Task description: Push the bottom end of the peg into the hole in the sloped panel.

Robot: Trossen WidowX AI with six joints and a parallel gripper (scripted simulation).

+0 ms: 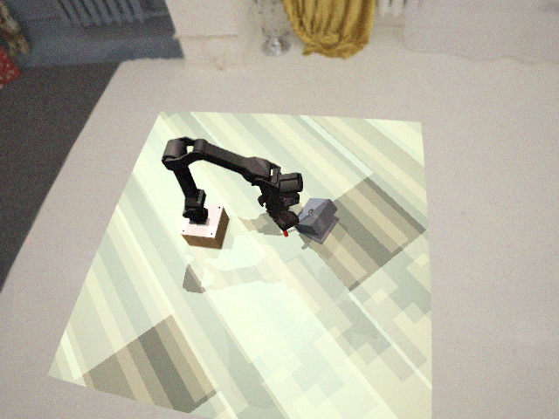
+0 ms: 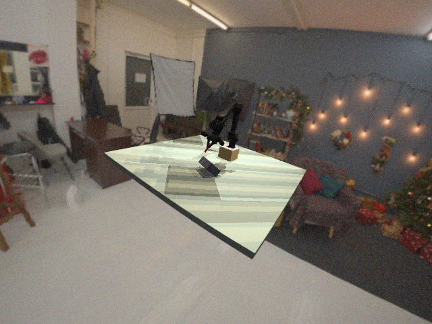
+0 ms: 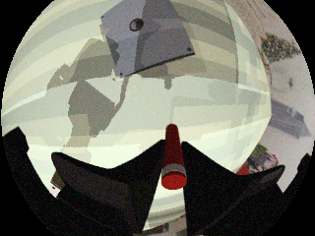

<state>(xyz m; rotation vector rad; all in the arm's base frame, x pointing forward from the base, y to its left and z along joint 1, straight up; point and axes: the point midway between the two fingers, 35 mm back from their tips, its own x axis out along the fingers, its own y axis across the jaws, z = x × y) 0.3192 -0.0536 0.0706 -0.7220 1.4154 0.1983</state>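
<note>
The sloped grey panel lies 10 cm ahead of my gripper tip, 10 cm to the left of it and 9 cm below it. Round my gripper tip: red round peg 2 cm above.
</note>
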